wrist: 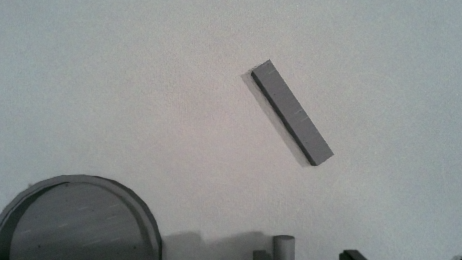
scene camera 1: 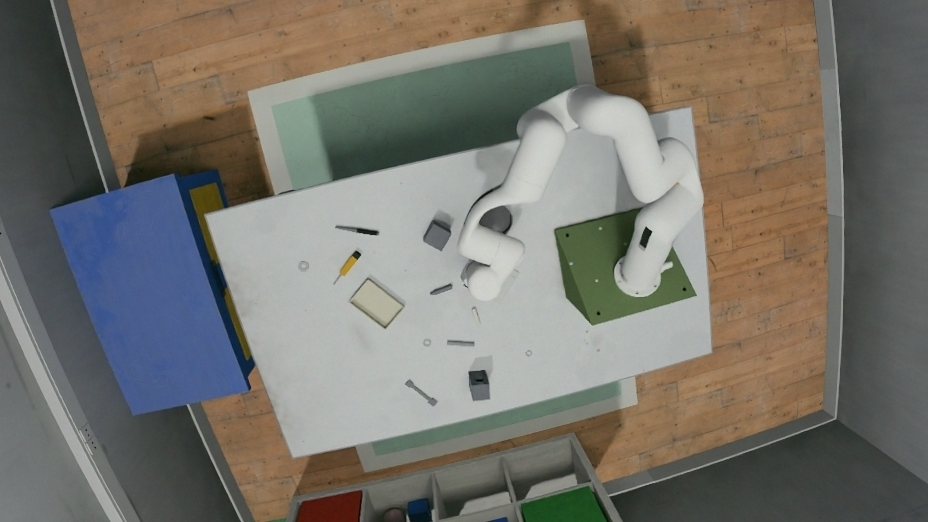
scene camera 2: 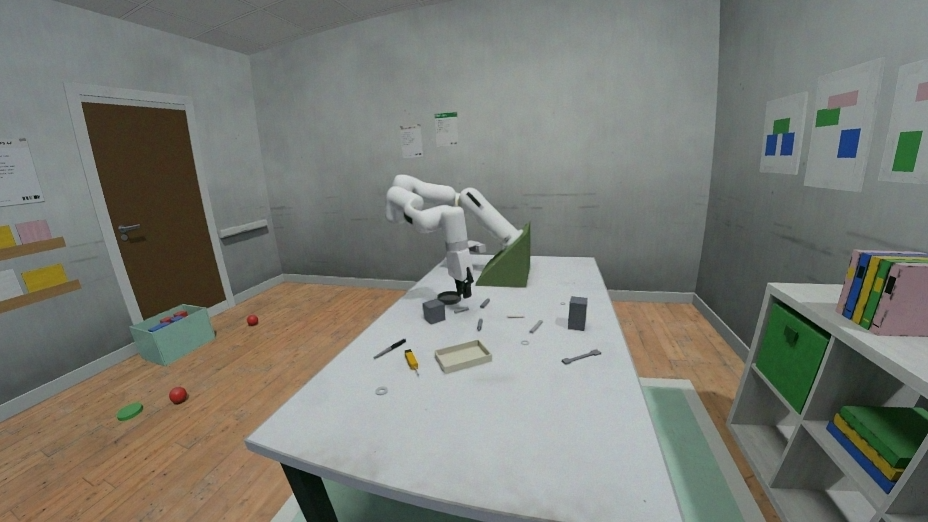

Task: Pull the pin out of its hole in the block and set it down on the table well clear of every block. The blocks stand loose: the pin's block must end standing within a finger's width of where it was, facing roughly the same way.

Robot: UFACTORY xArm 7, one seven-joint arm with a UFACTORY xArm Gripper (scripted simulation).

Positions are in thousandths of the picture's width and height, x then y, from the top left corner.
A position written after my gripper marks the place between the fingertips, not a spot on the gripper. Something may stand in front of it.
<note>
I see my gripper (scene camera 2: 501, 566), a cream tray (scene camera 1: 400, 576), a round dish (wrist: 148, 806) and a grey bar (wrist: 596, 344).
The cream tray shows as well in scene camera 2 (scene camera 2: 490, 687). The wrist view misses the cream tray: it is out of frame.
</note>
